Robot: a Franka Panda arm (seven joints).
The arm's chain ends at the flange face. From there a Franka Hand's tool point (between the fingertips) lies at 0.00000 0.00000 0.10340 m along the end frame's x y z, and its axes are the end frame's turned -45 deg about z.
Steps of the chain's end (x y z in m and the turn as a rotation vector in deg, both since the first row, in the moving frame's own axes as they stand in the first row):
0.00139 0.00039 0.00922 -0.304 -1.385 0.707
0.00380 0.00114 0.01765 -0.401 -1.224 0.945
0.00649 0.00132 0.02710 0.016 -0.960 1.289
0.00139 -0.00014 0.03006 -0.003 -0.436 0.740
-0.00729 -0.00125 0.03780 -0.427 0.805 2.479
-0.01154 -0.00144 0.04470 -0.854 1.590 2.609
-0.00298 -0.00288 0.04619 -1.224 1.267 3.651
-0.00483 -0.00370 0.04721 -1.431 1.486 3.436
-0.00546 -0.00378 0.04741 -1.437 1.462 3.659
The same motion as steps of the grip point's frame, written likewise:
-0.00144 -0.00013 0.00919 0.764 -1.194 0.707
-0.00018 0.00243 0.01762 0.582 -1.149 0.945
0.00247 0.00426 0.02709 0.690 -0.668 1.289
0.00053 0.00033 0.03006 0.306 -0.310 0.740
-0.00382 -0.00446 0.03779 -0.871 0.267 2.479
-0.00627 -0.00604 0.04465 -1.728 0.520 2.609
-0.00012 -0.00097 0.04614 -1.761 0.030 3.651
-0.00084 -0.00231 0.04714 -2.063 0.039 3.436
-0.00127 -0.00284 0.04734 -2.050 0.018 3.659

